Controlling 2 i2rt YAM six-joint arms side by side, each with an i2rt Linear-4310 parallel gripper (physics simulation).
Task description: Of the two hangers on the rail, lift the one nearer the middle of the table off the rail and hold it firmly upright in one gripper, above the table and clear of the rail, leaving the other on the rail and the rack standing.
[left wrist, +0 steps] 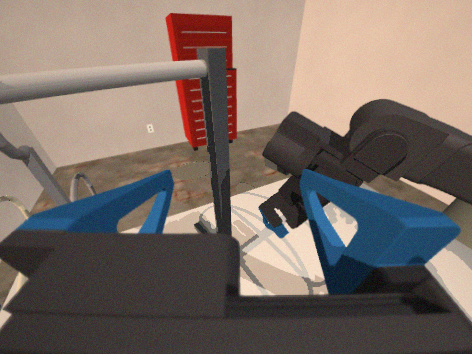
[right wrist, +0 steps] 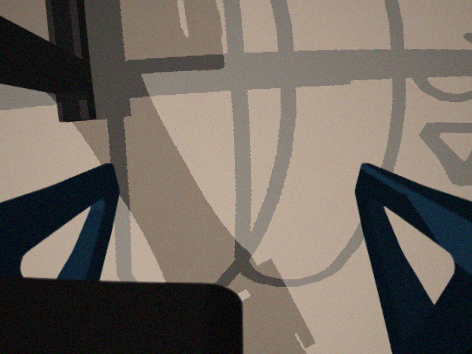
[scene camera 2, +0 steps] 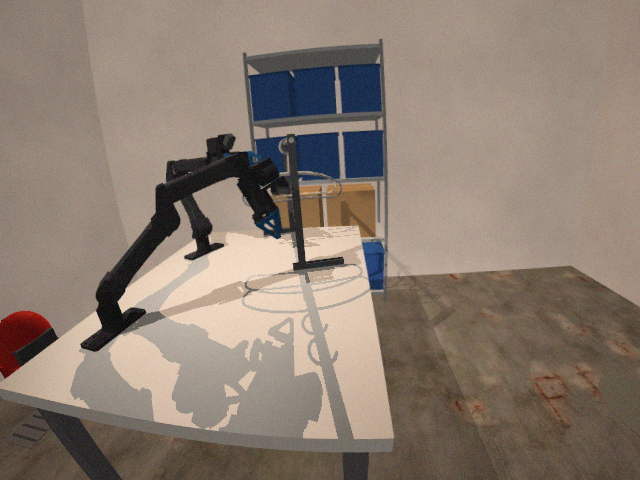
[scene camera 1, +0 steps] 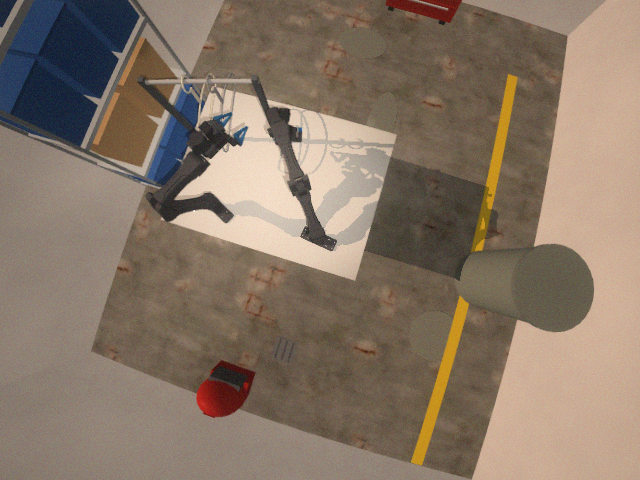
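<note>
The rack [scene camera 1: 165, 81] [scene camera 2: 296, 206] [left wrist: 218, 125] stands upright on the table [scene camera 1: 346, 266] [scene camera 2: 196, 431]. Two thin wire hangers hang from its rail. In scene camera 1 the one nearer the table's middle has its hook [scene camera 1: 208, 82] right of the other hanger's hook [scene camera 1: 182, 84]. My left gripper [scene camera 1: 233, 126] [left wrist: 236, 176] is open and empty, in front of the rack; in its wrist view the rack's post shows between the fingers and a grey hanger loop [left wrist: 75, 185] lies left. My right gripper [scene camera 1: 299, 132] [scene camera 2: 275, 229] [right wrist: 237, 177] is open and empty, low beside the rack's near post.
A shelf unit [scene camera 2: 382, 165] with blue and brown boxes stands behind the table's far end. A red cabinet [scene camera 1: 423, 6] [left wrist: 187, 115] stands beyond the rack. My right arm reaches in close to the near post. Shadows of rack, hangers and arms lie across the table top.
</note>
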